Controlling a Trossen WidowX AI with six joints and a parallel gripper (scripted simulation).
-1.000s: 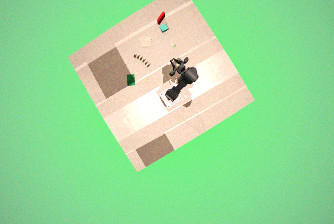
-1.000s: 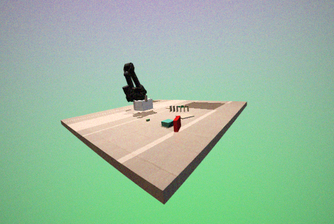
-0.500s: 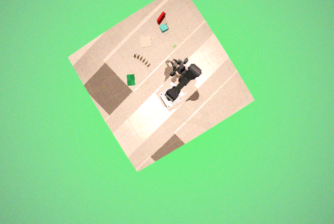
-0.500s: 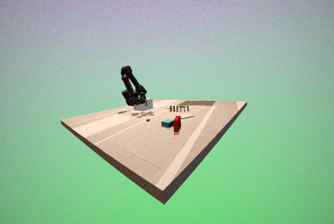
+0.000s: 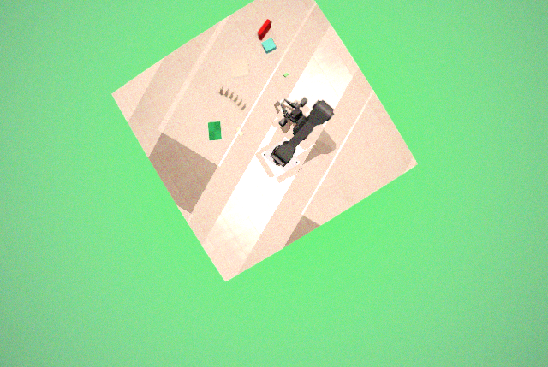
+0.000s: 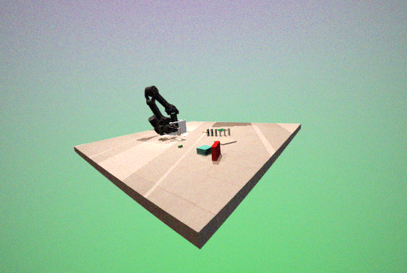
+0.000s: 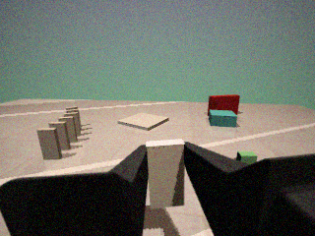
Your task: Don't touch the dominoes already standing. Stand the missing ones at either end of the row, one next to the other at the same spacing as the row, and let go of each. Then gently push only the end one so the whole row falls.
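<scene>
Now: gripper tip 15 cm short of the tiny green piece, 8 cm to the left of it and 7 cm above it. Also, from my gripper tip: flat green patch 40 cm to the left, 8 cm below, 1 cm behind; then teal block 33 cm ahead, 7 cm below, 5 cm to the right; then red block 42 cm ahead, 6 cm to the right, 5 cm below.
</scene>
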